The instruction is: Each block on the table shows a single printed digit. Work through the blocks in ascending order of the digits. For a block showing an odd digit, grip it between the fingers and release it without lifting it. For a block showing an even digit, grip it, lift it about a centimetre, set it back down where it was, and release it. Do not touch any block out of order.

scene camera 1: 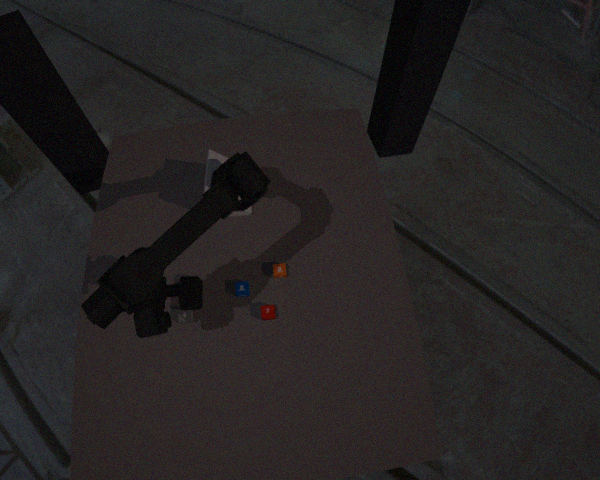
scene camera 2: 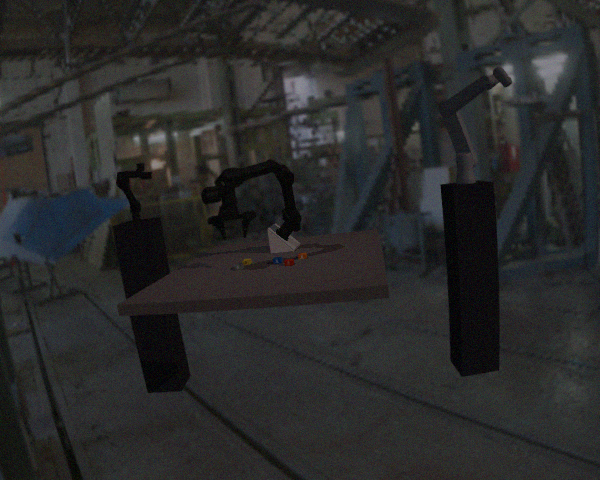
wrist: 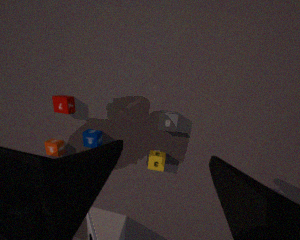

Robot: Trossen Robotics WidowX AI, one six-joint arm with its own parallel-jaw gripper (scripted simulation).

Path:
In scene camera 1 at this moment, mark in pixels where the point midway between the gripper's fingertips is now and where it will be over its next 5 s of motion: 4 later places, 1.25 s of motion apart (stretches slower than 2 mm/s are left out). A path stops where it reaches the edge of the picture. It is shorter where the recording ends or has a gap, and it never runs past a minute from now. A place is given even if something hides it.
My gripper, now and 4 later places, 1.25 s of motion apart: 171, 305; 176, 270; 190, 282; 180, 267; 238, 277

